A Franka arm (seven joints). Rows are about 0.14 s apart.
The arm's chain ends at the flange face. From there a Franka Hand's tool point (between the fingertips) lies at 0.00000 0.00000 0.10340 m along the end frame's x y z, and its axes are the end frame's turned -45 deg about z.
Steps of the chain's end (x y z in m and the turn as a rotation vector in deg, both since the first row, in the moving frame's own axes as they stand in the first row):
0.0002 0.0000 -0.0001 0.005 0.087 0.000
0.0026 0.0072 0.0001 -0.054 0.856 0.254
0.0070 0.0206 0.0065 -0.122 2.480 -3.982
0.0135 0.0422 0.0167 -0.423 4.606 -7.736
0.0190 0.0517 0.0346 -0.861 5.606 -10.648
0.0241 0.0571 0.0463 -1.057 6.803 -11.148
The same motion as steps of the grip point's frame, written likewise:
0.0003 0.0002 -0.0001 -0.058 0.065 0.000
-0.0022 0.0081 0.0001 -0.643 0.567 0.254
-0.0065 0.0227 0.0064 -1.840 1.667 -3.982
-0.0145 0.0454 0.0164 -3.556 2.958 -7.736
-0.0163 0.0576 0.0341 -4.573 3.355 -10.648
-0.0151 0.0666 0.0456 -5.558 4.063 -11.148

